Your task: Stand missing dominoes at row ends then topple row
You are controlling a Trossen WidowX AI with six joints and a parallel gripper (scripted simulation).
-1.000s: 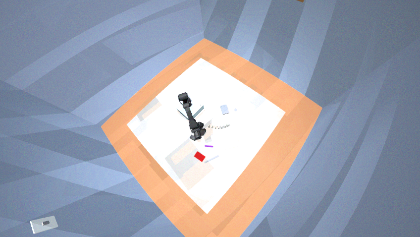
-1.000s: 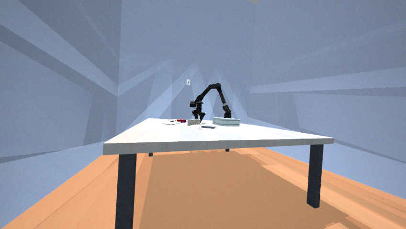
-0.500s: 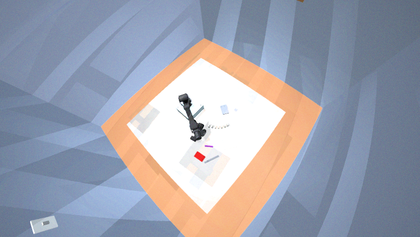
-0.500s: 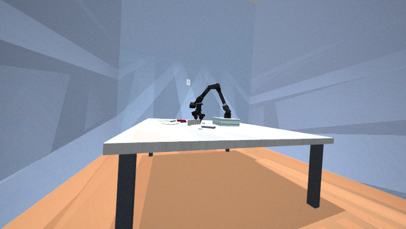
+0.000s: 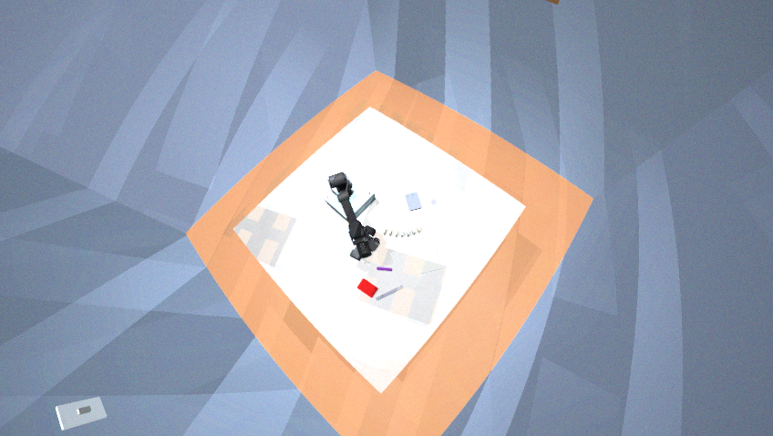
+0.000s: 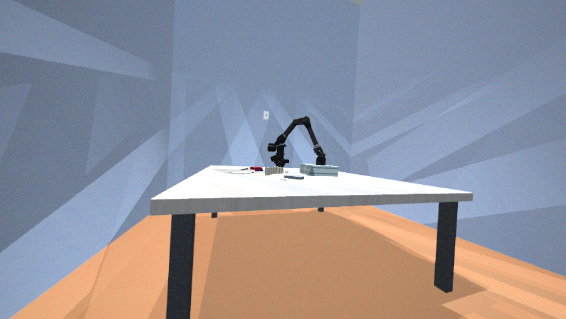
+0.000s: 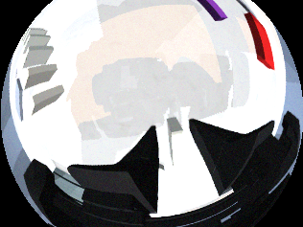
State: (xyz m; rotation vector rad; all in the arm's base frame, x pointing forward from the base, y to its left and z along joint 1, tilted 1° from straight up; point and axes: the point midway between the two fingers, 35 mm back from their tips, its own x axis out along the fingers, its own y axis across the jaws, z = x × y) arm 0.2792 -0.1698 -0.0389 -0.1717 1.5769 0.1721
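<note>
Right now my gripper tip is 16 cm short of the red block and 16 cm to the left of it. From my gripper tip the other things lie so: grey pen: 26 cm ahead, 11 cm to the right; then purple stick: 16 cm ahead, 3 cm to the right; then flat grey slab: 4 cm ahead, 39 cm to the left.
</note>
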